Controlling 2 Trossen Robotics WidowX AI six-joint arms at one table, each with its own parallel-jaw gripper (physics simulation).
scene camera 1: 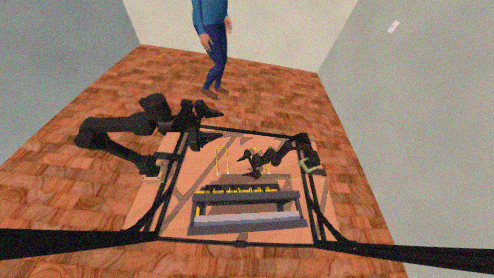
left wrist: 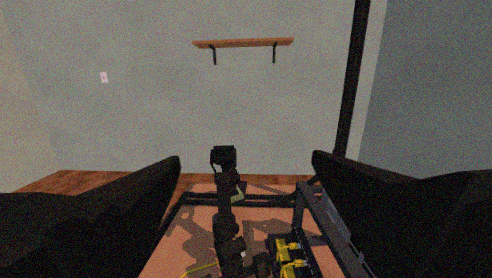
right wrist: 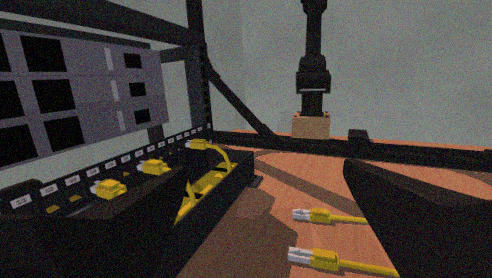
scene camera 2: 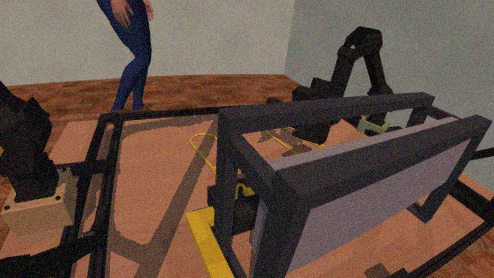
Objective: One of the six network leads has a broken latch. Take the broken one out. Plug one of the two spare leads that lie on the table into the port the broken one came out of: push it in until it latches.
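Several yellow network leads are plugged along the port row; no broken latch can be made out. One spare lead lies looped on the table; the other is partly hidden behind my right gripper. Two loose yellow plugs with pale tips lie side by side in the right wrist view. My left gripper is open, raised at the far left of the table, away from the leads. My right gripper is open and low, between the port row and the loose plugs in its view.
A dark rack frame stands around the grey panel, behind the port row. A black trough runs beside the ports. Black rails edge the table. An olive part sits by the right arm's base. A person stands beyond.
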